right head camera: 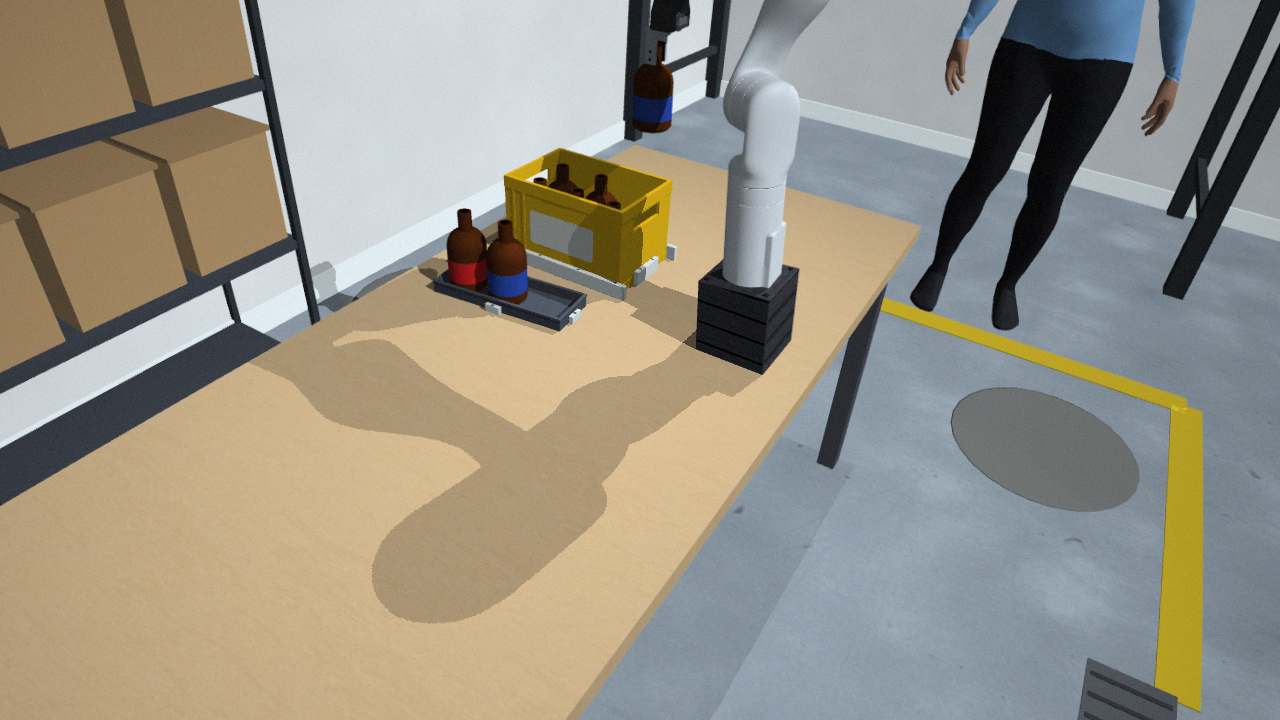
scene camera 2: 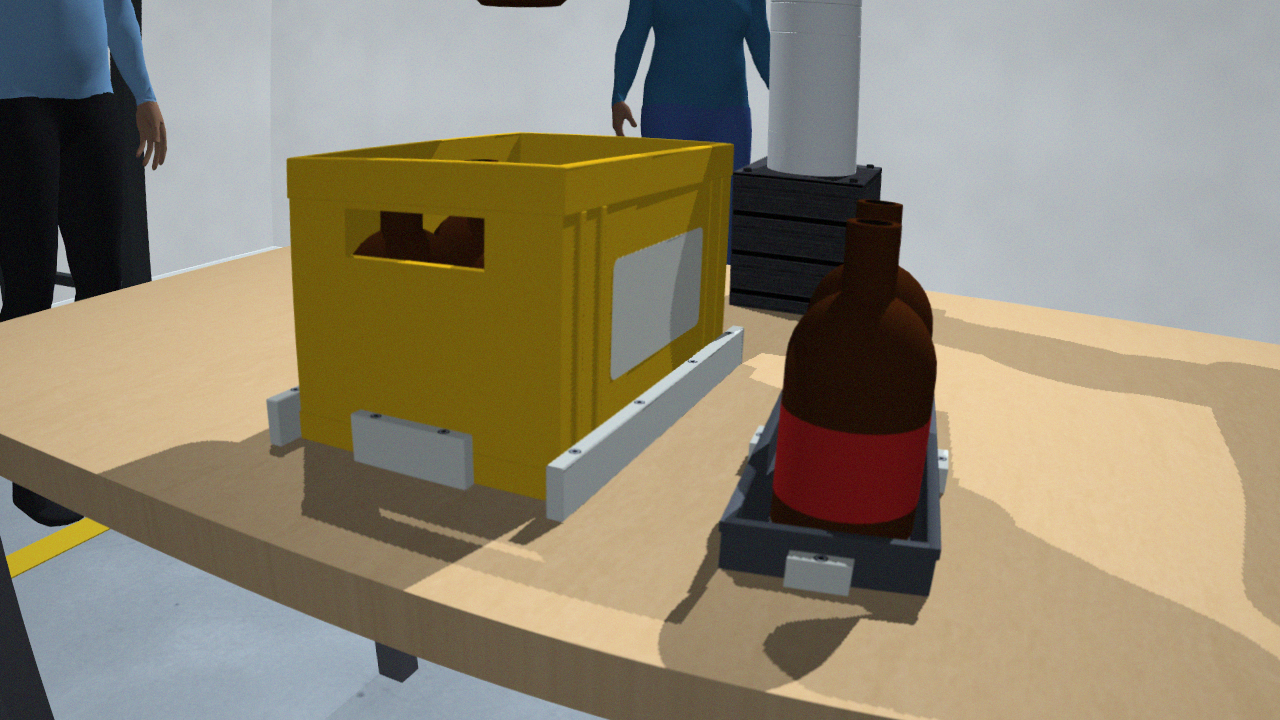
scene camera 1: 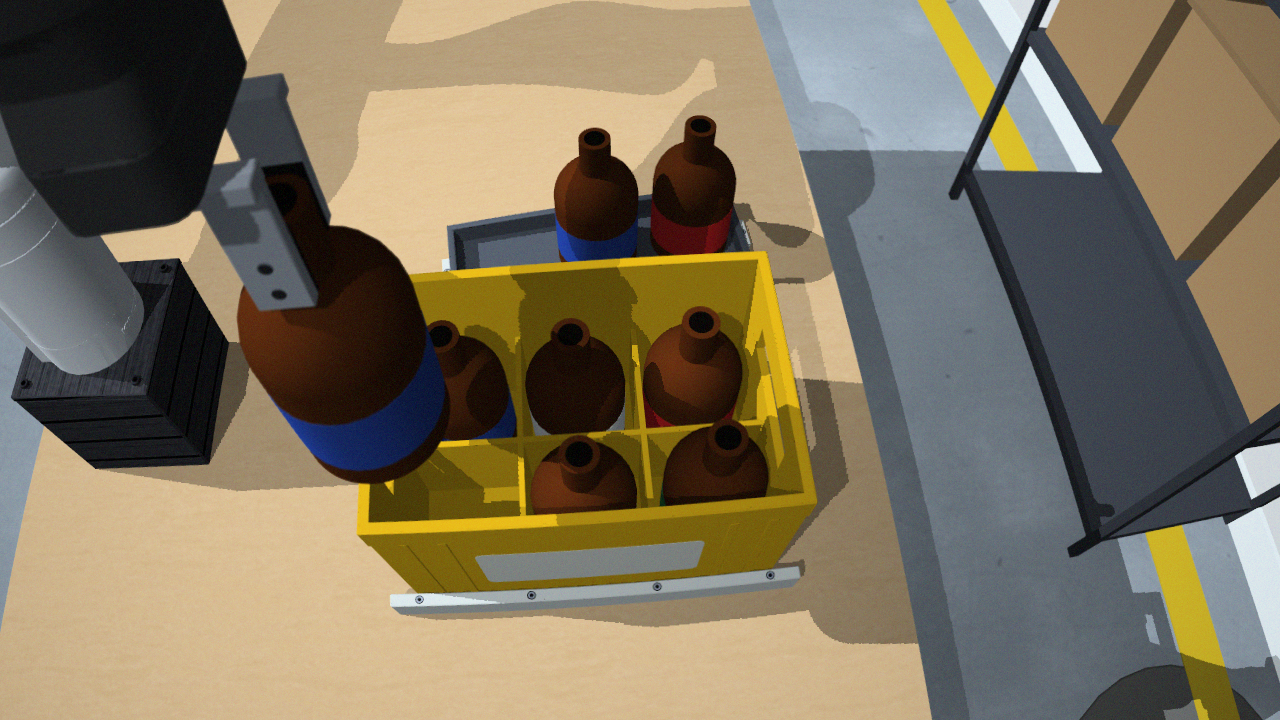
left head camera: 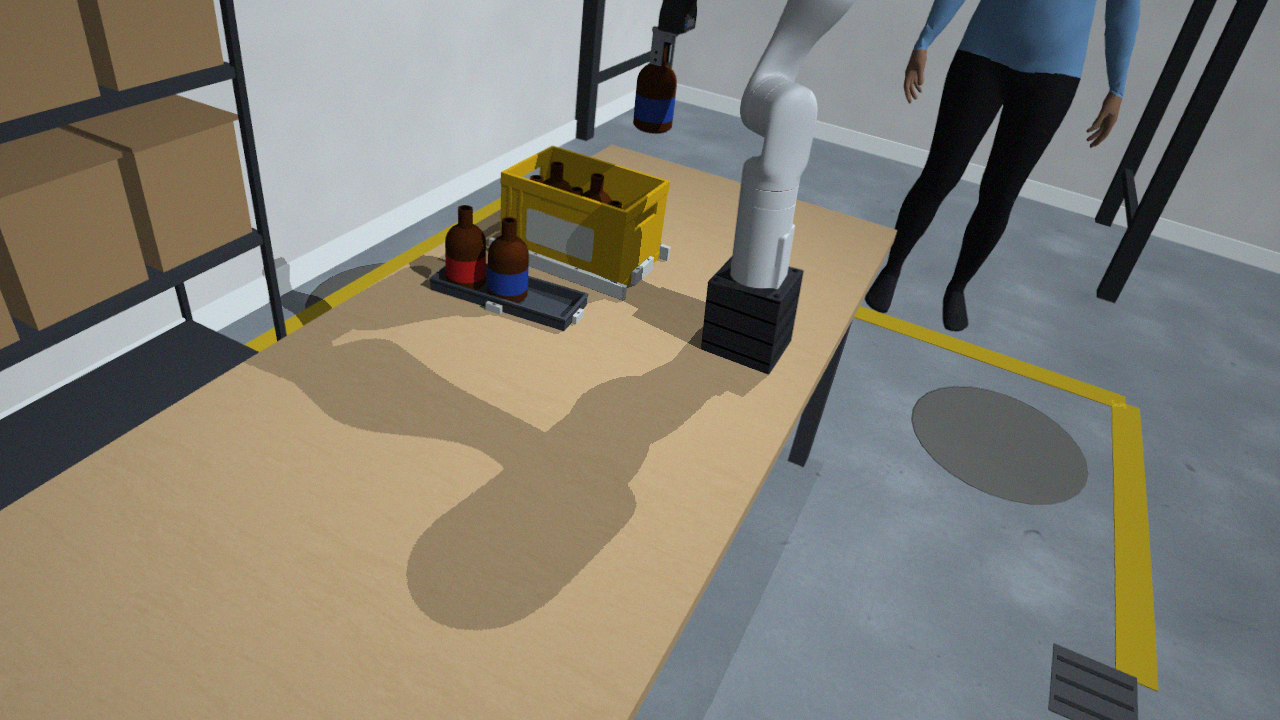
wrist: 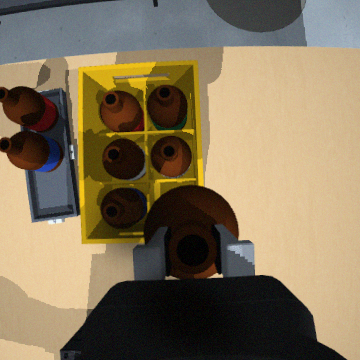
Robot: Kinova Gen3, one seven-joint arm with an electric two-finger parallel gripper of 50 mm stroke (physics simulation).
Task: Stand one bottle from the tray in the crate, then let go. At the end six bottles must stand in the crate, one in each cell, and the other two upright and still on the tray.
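Places are measured from the arm's base along level axes (x left, y back, z up), in metres.
Pixels of known places: gripper, fingertip midpoint: (right head camera: 655, 62) (scene camera 1: 296, 261) (left head camera: 659, 62) (wrist: 191, 241); arm's base, origin of the base link: (right head camera: 749, 274) (scene camera 2: 811, 168) (scene camera 1: 95, 325) (left head camera: 756, 275).
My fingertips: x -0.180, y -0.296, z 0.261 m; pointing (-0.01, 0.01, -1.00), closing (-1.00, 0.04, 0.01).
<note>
Ahead of a thing's pixels: the offset from my fingertips to its top centre. "pt": to the spot under its first point.
My gripper (left head camera: 663, 49) (right head camera: 656, 49) (scene camera 1: 286, 210) (wrist: 191, 241) is shut on the neck of a brown bottle with a blue label {dx -0.001, dy -0.001, dz +0.032 m} (left head camera: 655, 100) (right head camera: 652, 100) (scene camera 1: 358, 385) (wrist: 192, 210). The bottle hangs upright, high above the crate's near-arm end. The yellow crate {dx +0.063, dy -0.097, dz -0.227 m} (left head camera: 640, 234) (right head camera: 642, 234) (scene camera 1: 586, 537) (scene camera 2: 429, 349) (wrist: 90, 220) holds bottles in all cells except one corner cell {pt dx +0.065, dy -0.008, dz -0.382 m} (scene camera 1: 474, 483), partly hidden by the held bottle in the wrist view. A red-label bottle {dx +0.295, dy -0.220, dz -0.242 m} (left head camera: 465, 255) (scene camera 2: 854, 402) (wrist: 25, 106) and a blue-label bottle {dx +0.289, dy -0.132, dz -0.242 m} (left head camera: 508, 264) (scene camera 1: 597, 201) (wrist: 32, 151) stand upright on the dark tray {dx +0.286, dy -0.131, dz -0.377 m} (left head camera: 554, 304) (wrist: 50, 195).
The arm's black base block (left head camera: 750, 317) (scene camera 1: 125, 402) stands beside the crate on the table. Pale rails (scene camera 1: 590, 591) (scene camera 2: 653, 420) run along the crate's foot. The tray lies parallel to the crate's long side. A shelf rack (left head camera: 255, 179) and people stand beyond the table.
</note>
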